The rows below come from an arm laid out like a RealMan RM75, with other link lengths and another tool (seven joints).
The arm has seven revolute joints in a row. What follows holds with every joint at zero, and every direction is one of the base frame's.
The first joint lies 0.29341 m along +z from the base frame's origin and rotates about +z.
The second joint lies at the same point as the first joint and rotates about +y.
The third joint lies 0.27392 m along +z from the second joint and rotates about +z.
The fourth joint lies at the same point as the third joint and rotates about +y.
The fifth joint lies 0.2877 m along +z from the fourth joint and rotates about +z.
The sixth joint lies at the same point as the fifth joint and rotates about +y.
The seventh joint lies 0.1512 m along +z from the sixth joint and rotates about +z.
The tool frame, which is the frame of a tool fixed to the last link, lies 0.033 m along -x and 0.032 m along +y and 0.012 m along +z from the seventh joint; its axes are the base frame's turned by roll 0, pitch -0.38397 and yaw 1.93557 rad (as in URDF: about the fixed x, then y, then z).
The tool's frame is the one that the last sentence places.
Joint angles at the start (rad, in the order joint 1, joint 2, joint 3, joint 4, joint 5, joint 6, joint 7):
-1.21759 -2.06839 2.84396 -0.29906 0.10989 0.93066 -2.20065
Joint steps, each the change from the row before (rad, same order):
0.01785 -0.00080 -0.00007 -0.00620 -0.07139 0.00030 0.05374
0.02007 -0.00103 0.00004 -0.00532 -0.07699 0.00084 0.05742
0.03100 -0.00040 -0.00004 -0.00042 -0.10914 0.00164 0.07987
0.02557 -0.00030 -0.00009 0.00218 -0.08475 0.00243 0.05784
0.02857 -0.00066 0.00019 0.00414 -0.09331 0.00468 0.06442
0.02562 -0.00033 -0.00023 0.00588 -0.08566 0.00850 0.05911
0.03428 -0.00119 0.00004 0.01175 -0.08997 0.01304 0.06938
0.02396 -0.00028 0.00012 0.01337 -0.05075 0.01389 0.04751
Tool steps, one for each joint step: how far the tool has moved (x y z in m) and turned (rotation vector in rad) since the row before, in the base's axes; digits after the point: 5 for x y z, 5 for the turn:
-0.00255 0.00150 0.00263 0.03223 -0.03641 -0.01389
-0.00316 0.00137 0.00289 0.03666 -0.03791 -0.01374
-0.00514 0.00102 0.00355 0.05303 -0.05352 -0.01604
-0.00455 0.00028 0.00284 0.04294 -0.04226 -0.00682
-0.00525 -0.00017 0.00318 0.04896 -0.04453 -0.00720
-0.00421 -0.00050 0.00315 0.04555 -0.04133 -0.00776
-0.00734 -0.00350 0.00177 0.04690 -0.04098 -0.00775
-0.00490 -0.00443 -0.00062 0.02327 -0.02327 -0.01038

